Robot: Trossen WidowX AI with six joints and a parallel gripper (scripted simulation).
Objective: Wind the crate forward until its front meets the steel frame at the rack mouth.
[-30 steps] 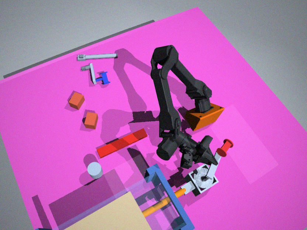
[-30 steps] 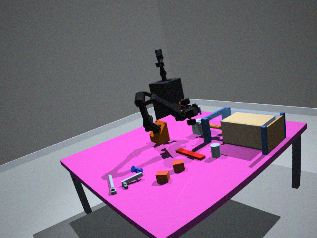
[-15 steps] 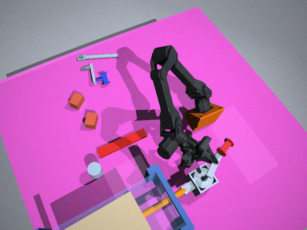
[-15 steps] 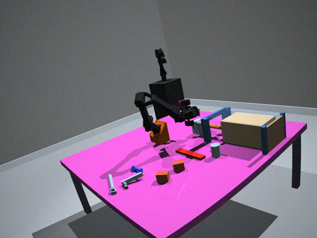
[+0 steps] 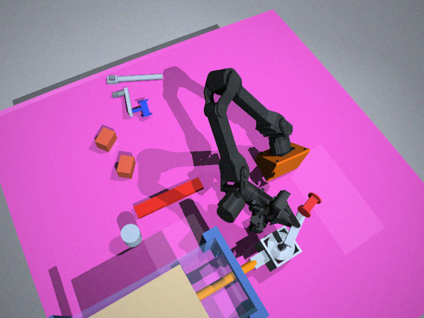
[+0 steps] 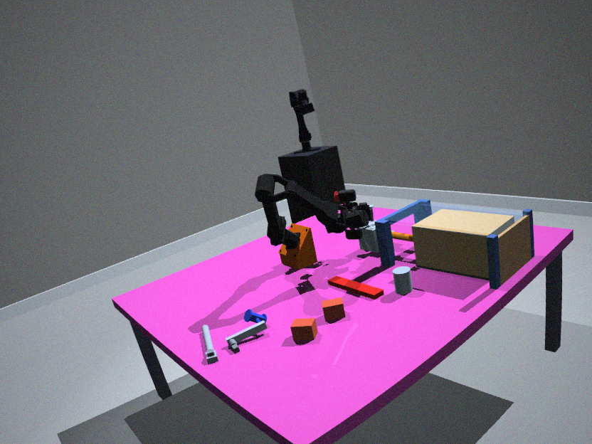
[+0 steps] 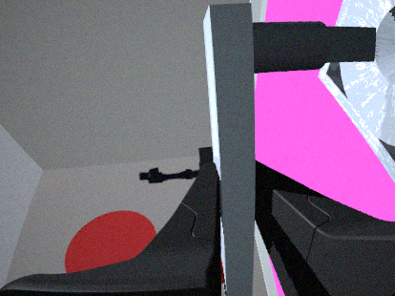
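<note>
Right now my gripper tip is 40 mm below the red knob, 40 mm past it and 30 mm to the left of it. Round my gripper tip: winch handle (10 mm to the right, 10 mm behind, 10 mm above); then blue steel frame (210 mm ahead, 50 mm below, 10 mm to the right); then grey winch (130 mm below, 30 mm ahead).
</note>
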